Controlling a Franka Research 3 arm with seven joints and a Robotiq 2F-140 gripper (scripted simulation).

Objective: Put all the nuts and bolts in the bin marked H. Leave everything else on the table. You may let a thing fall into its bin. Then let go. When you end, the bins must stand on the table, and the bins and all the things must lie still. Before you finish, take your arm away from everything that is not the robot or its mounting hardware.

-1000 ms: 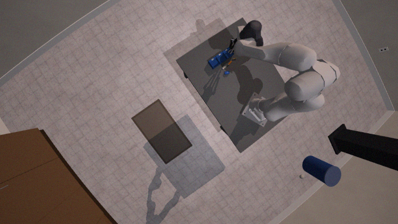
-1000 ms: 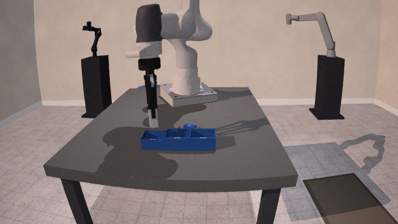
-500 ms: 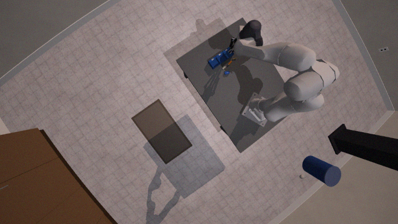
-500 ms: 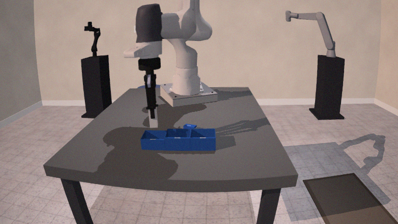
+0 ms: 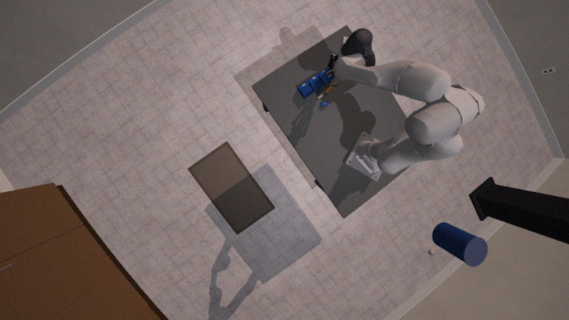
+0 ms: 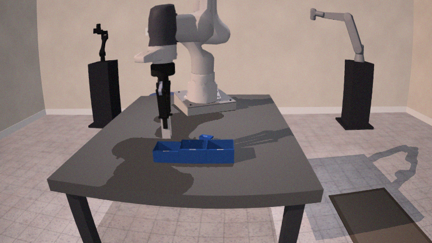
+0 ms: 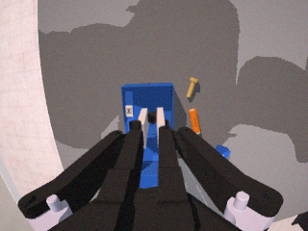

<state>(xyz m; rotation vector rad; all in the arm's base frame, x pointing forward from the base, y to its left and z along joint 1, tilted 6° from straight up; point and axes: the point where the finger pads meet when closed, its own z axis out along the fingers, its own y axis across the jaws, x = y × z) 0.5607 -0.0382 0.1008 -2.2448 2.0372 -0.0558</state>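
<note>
Right now the yellow bolt is 100 mm below my hand, 70 mm behind it and 40 mm to the right of it. Also, from my hand: orange stick-like thing: 90 mm below, 80 mm behind, 30 mm to the left; then dark round piece: 30 mm below; then blue bin: 80 mm to the left, 80 mm below.
</note>
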